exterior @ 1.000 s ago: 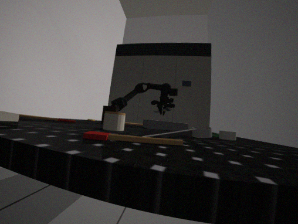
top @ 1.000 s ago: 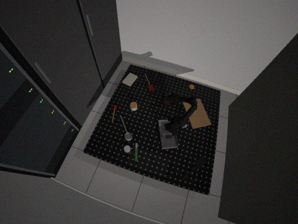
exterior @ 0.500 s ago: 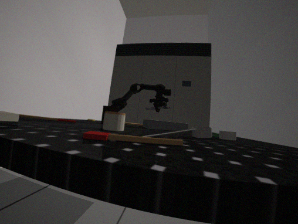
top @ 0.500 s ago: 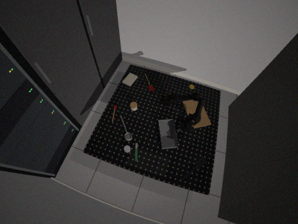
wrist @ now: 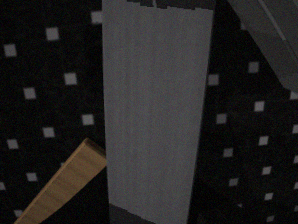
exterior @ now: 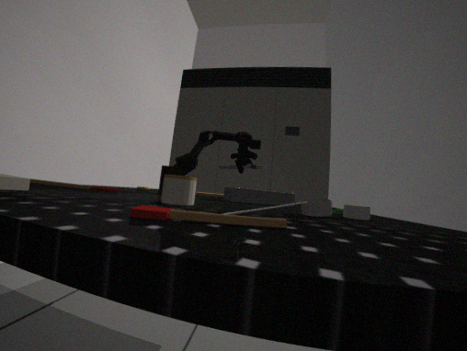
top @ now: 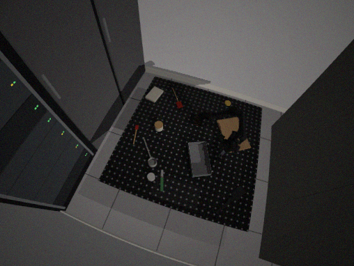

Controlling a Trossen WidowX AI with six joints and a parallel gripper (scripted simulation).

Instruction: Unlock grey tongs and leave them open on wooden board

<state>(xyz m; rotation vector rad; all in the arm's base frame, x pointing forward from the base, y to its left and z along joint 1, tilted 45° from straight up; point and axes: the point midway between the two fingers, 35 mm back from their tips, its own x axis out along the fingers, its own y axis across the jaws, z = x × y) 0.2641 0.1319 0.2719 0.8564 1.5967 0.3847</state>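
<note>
Now: the yellow lock piece 30 mm ahead of my gripper tip, 10 mm to the right of it and 40 mm above it. From my gripper tip the other things lie so: wooden board (250 mm behind, 80 mm to the left, 150 mm below); then yellow disc (620 mm behind, 40 mm to the right, 150 mm below); then grey roasting tin (120 mm ahead, 180 mm to the right, 130 mm below).
</note>
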